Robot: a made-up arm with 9 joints.
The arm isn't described. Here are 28 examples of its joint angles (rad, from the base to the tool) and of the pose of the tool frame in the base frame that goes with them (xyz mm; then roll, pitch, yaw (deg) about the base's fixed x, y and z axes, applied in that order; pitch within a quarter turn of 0, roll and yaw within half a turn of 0).
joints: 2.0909 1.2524 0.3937 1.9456 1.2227 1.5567 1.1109 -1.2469 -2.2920
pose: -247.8 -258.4 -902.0 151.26 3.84 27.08
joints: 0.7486 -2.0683 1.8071 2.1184 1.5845 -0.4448 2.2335 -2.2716 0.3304
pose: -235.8 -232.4 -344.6 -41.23 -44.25 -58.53
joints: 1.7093 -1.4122 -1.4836 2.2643 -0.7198 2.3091 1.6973 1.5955 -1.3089
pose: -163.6 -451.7 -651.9 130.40 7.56 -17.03
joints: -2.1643 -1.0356 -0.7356 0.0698 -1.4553 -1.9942 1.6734 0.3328 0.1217
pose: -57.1 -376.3 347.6 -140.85 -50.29 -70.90
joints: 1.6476 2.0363 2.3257 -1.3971 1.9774 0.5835 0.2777 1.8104 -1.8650
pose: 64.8 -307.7 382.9 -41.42 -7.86 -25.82
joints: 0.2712 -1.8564 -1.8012 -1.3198 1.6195 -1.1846 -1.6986 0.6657 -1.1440
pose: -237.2 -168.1 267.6 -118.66 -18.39 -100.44
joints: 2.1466 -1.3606 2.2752 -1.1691 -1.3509 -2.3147 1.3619 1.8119 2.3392
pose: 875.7 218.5 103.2 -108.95 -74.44 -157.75
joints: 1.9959 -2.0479 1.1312 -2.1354 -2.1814 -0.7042 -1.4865 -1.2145 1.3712
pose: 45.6 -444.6 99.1 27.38 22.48 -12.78
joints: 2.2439 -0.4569 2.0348 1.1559 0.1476 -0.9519 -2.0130 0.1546 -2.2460
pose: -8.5 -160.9 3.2 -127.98 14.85 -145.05
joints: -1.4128 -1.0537 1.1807 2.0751 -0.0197 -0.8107 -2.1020 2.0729 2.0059
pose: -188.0 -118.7 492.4 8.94 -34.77 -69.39
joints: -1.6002 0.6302 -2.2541 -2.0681 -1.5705 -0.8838 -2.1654 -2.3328 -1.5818
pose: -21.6 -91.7 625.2 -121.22 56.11 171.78
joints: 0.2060 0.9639 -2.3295 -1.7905 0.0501 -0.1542 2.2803 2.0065 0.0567
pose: -144.8 -92.8 204.6 152.85 -55.44 129.18
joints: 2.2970 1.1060 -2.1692 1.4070 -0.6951 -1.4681 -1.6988 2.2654 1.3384
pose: 149.8 217.5 22.3 7.52 -9.68 173.38
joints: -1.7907 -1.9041 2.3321 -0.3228 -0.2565 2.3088 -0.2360 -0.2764 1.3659
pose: 161.0 416.0 322.7 135.71 -22.14 -82.39
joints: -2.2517 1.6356 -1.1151 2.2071 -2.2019 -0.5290 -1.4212 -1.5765 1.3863
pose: 274.3 -560.5 298.1 19.30 -52.25 31.90
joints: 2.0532 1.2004 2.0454 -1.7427 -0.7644 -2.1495 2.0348 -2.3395 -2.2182
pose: -725.2 -418.8 -5.7 -121.58 35.79 84.61
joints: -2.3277 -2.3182 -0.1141 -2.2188 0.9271 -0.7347 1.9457 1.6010 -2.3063
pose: 814.2 -346.0 403.2 44.52 -55.94 77.01
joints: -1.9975 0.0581 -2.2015 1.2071 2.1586 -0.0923 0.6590 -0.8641 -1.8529
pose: 455.0 304.2 482.0 -141.03 30.47 -58.16
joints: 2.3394 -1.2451 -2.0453 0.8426 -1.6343 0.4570 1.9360 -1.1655 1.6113
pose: -373.0 132.7 -179.7 -8.79 -69.51 -155.37
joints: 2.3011 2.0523 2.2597 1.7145 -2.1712 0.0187 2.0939 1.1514 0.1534
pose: 90.3 -355.1 -41.5 61.78 70.83 47.81
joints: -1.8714 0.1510 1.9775 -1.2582 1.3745 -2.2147 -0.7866 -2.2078 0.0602
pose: 339.7 -559.8 163.6 80.08 -26.24 -52.12
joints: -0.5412 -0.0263 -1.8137 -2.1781 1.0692 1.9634 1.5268 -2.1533 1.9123
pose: -221.2 -335.9 -469.3 67.06 -22.31 -135.14
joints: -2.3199 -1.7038 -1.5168 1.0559 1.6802 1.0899 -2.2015 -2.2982 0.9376
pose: -26.3 -446.0 707.0 -57.62 40.25 -161.73
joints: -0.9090 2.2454 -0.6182 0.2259 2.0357 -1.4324 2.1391 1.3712 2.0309
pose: -504.0 -567.7 820.2 -82.59 -22.84 -37.37
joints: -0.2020 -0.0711 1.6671 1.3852 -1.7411 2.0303 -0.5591 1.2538 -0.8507
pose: -328.8 -578.6 202.2 -108.54 -20.07 3.35
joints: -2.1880 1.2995 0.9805 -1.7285 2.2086 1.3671 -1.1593 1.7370 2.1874
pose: 154.0 -1026.5 636.7 -41.27 -61.19 37.81
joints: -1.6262 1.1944 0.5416 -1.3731 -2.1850 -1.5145 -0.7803 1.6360 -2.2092
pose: 434.1 -297.9 687.6 -22.04 34.01 -54.52
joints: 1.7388 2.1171 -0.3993 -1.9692 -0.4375 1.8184 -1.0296 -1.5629 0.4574
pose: -376.2 -470.2 -541.9 134.20 9.93 -46.27
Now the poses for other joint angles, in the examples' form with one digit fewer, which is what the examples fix.
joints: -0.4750 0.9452 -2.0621 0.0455 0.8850 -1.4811 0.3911 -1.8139 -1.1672
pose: -324 268 227 56.2 49.5 -144.1
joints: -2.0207 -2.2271 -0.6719 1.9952 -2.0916 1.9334 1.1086 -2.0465 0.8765
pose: -215 -77 326 16.0 57.6 -12.3
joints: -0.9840 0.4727 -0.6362 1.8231 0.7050 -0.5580 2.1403 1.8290 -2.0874
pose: -471 205 681 11.9 7.7 -143.9
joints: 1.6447 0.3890 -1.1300 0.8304 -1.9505 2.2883 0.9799 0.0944 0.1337
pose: 79 -521 57 47.0 49.9 -166.5
